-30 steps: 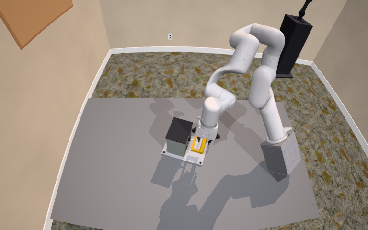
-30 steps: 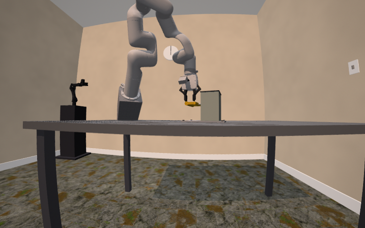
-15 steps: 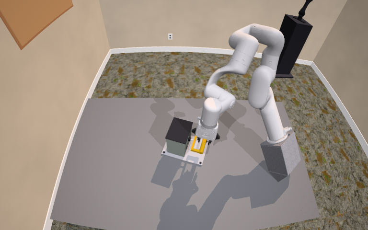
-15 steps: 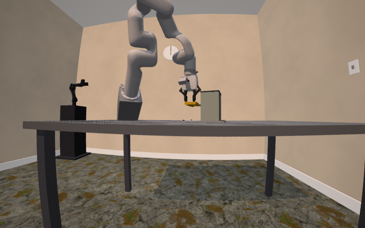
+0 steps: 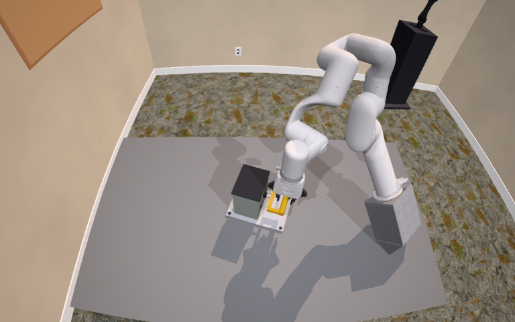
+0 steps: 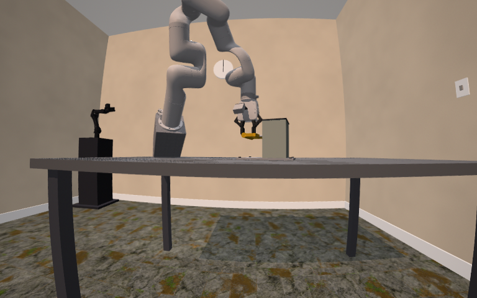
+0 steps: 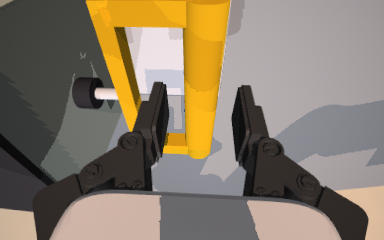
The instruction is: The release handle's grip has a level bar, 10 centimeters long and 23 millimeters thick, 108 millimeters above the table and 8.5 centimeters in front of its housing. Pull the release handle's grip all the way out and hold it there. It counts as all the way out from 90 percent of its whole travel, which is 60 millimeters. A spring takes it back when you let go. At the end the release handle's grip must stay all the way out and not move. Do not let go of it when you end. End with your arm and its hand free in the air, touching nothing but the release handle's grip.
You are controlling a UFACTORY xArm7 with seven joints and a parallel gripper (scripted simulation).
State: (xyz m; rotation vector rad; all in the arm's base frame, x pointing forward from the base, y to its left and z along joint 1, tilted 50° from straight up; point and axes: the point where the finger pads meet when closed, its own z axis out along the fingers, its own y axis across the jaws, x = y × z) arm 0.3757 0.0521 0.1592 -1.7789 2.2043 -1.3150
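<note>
Now: hand 9 cm short of the base plate, 4 cm to the left of it and 12 cm above it.
</note>
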